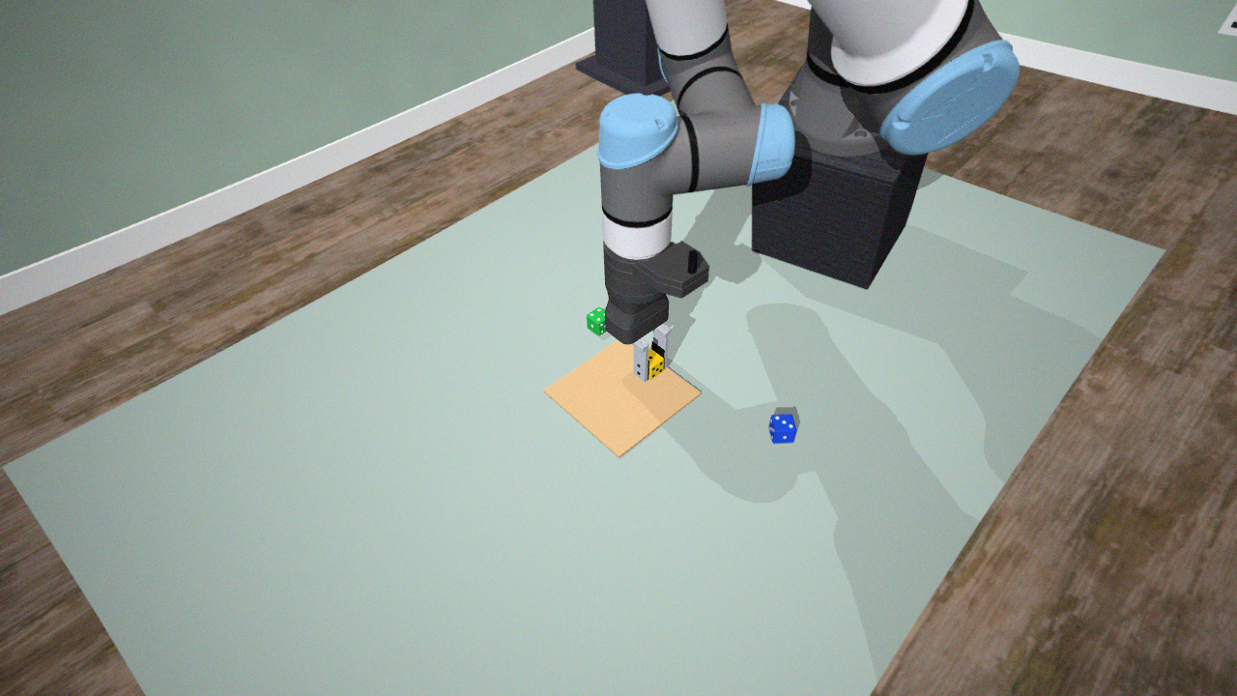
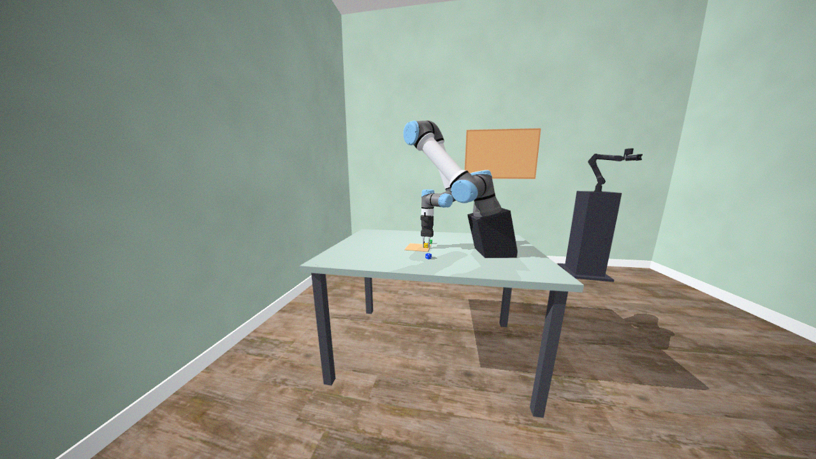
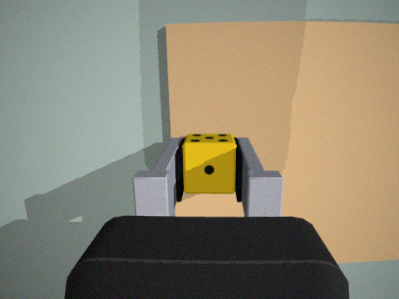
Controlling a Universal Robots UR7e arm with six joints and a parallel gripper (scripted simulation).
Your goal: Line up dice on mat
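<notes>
The yellow die is 1 cm below my hand. Round my hand: blue die 4 cm behind, 18 cm to the left, 1 cm below; green die 1 cm behind, 11 cm to the right, 1 cm below; orange mat 5 cm ahead, 2 cm below.
</notes>
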